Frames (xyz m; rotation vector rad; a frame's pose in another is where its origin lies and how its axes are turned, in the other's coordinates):
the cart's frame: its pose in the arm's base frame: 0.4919 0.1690 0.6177 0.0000 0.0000 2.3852
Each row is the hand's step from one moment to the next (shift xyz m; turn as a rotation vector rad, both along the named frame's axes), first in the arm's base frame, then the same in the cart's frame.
Working: the arm's base frame: its pose in the cart's frame: 0.2418 0.4605 -0.6177 0.0000 0.0000 -2.3852

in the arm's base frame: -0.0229 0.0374 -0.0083 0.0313 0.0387 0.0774
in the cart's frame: 0.0423 -0.0115 -0.0083 0.0038 -0.0496 0.0774
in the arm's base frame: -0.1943 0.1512 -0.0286 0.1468 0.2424 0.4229
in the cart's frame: 0.2451 0.0234 -0.0286 0.0596 -0.2771 0.4229
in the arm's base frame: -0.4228 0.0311 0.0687 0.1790 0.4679 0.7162
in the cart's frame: 0.3289 0.2675 0.0687 0.1909 -0.4632 0.7162
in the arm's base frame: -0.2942 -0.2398 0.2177 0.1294 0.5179 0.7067
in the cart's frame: 0.0494 0.3763 0.2177 0.2613 -0.4655 0.7067
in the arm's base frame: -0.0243 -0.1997 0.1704 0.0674 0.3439 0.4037
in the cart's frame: -0.1194 0.1619 0.1704 0.1870 -0.2964 0.4037
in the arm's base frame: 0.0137 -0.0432 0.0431 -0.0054 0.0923 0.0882
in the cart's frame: -0.0396 0.0220 0.0431 0.0673 -0.0634 0.0882
